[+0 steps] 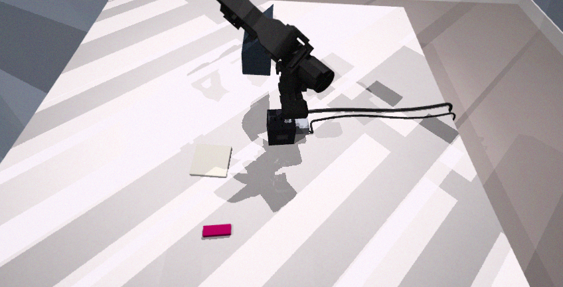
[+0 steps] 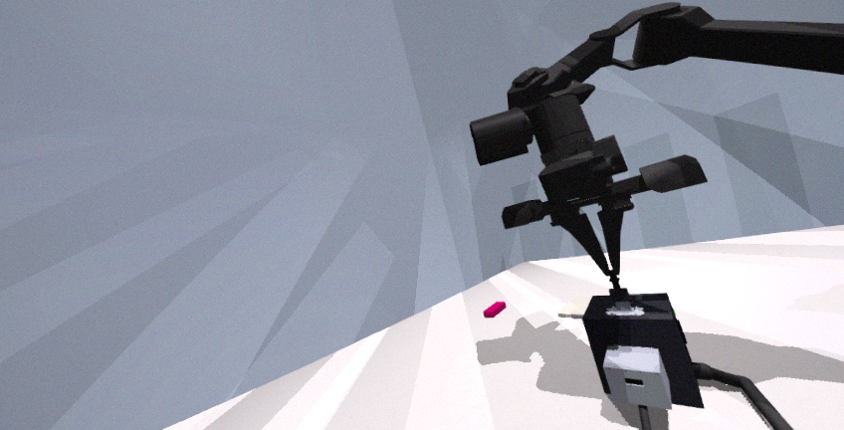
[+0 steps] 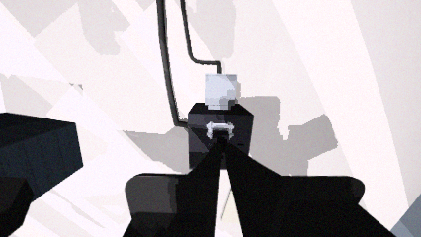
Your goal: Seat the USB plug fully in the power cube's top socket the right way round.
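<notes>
Right now the usb plug is 2 cm below my gripper tip. Also, from my gripper tip: socket (4 cm below); pink block (29 cm ahead, 19 cm to the right, 11 cm below); flat pad (22 cm to the right, 11 cm below, 9 cm ahead).
</notes>
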